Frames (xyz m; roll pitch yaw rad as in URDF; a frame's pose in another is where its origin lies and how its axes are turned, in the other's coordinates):
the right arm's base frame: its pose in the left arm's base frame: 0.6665 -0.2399 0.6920 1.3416 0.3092 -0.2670
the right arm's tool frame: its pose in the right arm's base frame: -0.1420 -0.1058 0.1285 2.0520 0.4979 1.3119
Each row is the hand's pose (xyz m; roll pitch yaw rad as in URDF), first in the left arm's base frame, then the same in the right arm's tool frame.
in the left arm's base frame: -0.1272 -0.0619 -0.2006 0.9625 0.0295 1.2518
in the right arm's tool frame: -0.7433 -0.7485 0.2784 -1.5017 -0.3561 -0.7878
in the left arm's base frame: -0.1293 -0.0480 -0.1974 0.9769 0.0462 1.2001
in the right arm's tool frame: -0.7354 -0.7603 0.2764 -1.4973 -0.4013 -0.7554
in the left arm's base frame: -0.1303 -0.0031 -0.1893 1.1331 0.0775 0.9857
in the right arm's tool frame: -0.7076 -0.7965 0.2754 -1.4077 -0.5536 -0.5823
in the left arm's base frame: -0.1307 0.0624 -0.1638 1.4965 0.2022 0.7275
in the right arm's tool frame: -0.6580 -0.8451 0.2645 -1.1300 -0.7952 -0.3888
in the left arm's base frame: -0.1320 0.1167 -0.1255 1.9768 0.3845 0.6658
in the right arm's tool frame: -0.6069 -0.8813 0.2422 -0.5760 -0.9815 -0.4604
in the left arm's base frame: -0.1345 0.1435 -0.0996 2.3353 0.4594 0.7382
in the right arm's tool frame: -0.5785 -0.8981 0.2247 -0.0973 -1.0013 -0.6393
